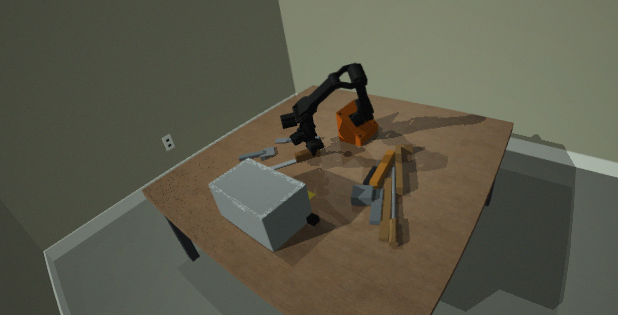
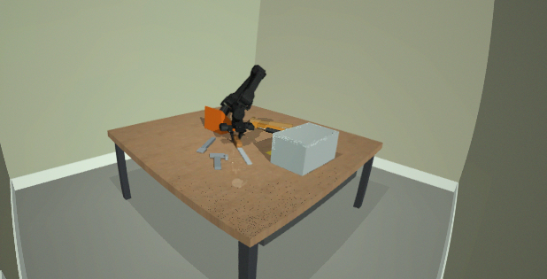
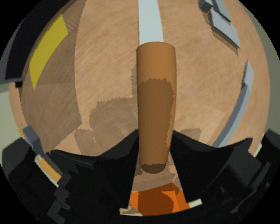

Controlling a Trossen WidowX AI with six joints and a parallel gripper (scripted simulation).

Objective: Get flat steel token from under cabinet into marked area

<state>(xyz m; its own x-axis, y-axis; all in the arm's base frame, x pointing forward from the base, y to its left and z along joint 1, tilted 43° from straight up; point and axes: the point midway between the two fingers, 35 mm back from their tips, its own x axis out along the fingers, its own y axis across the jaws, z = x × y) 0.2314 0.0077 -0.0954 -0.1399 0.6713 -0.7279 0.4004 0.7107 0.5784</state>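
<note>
Now: gripper tip 8 cm past the orange bar, 32 cm to the right of it and 1 cm below it. Also, from my gripper tip: grey block (9 cm ahead, 36 cm to the left, 1 cm above); wooden stick (8 cm ahead, 45 cm to the left); grey t-piece (14 cm ahead, 22 cm to the right).
</note>
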